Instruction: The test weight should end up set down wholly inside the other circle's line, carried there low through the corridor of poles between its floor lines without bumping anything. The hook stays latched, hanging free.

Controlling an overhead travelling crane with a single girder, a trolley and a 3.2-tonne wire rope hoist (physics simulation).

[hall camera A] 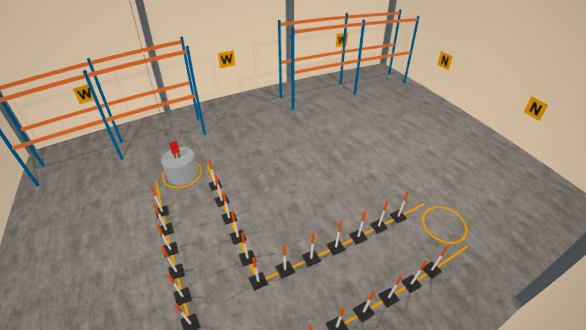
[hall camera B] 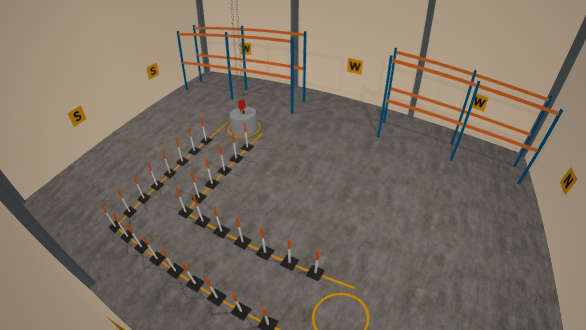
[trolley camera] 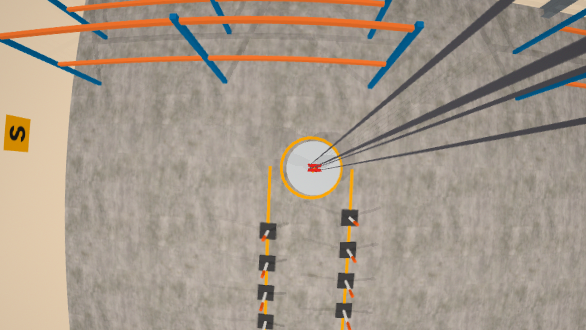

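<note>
The grey cylindrical test weight (hall camera A: pixel 181 172) (hall camera B: pixel 243 122) (trolley camera: pixel 300 180) stands upright within one yellow circle (hall camera A: pixel 181 187) (hall camera B: pixel 243 136) (trolley camera: pixel 282 167); any small gap under it cannot be made out. My hook (hall camera A: pixel 176 155) (hall camera B: pixel 242 111) (trolley camera: pixel 314 168), below its red block, is at the lifting eye at the middle of the weight's top and looks shut on it; the block hides much of this. The other yellow circle (hall camera A: pixel 439 207) (hall camera B: pixel 341 294) lies at the far end of the bent corridor, at the right in hall camera A and bottom right in hall camera B.
Red-and-white poles (hall camera A: pixel 339 235) (hall camera B: pixel 240 230) (trolley camera: pixel 349 220) on black bases line both corridor sides along yellow floor lines (hall camera A: pixel 415 208) (hall camera B: pixel 340 282) (trolley camera: pixel 269 195). The first poles stand close to the weight's circle. Blue-and-orange racks (hall camera A: pixel 292 70) (hall camera B: pixel 292 75) (trolley camera: pixel 300 20) stand along the W wall.
</note>
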